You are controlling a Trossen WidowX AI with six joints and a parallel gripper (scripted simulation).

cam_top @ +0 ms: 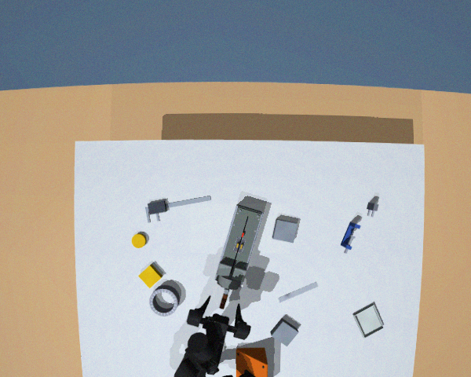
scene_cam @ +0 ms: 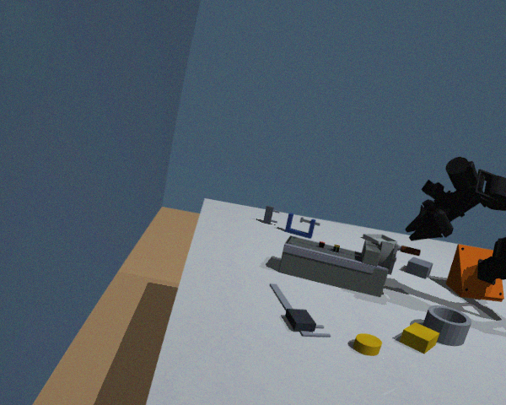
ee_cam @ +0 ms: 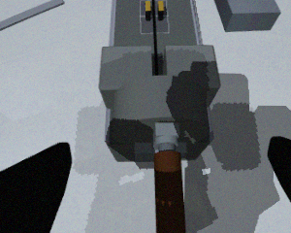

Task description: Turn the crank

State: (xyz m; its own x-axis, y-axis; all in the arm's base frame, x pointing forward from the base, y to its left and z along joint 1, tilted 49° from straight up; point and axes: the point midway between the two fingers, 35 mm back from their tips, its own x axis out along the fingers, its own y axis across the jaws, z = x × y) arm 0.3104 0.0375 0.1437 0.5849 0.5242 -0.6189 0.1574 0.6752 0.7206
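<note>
Now: the brown crank handle 20 mm behind my gripper tip and 40 mm below it. Also, from my gripper tip: flat grey bar (10 mm ahead, 260 mm to the right, 160 mm below); then red pointer (200 mm ahead, 30 mm to the right, 80 mm below); then yellow block (270 mm to the left, 140 mm below).
</note>
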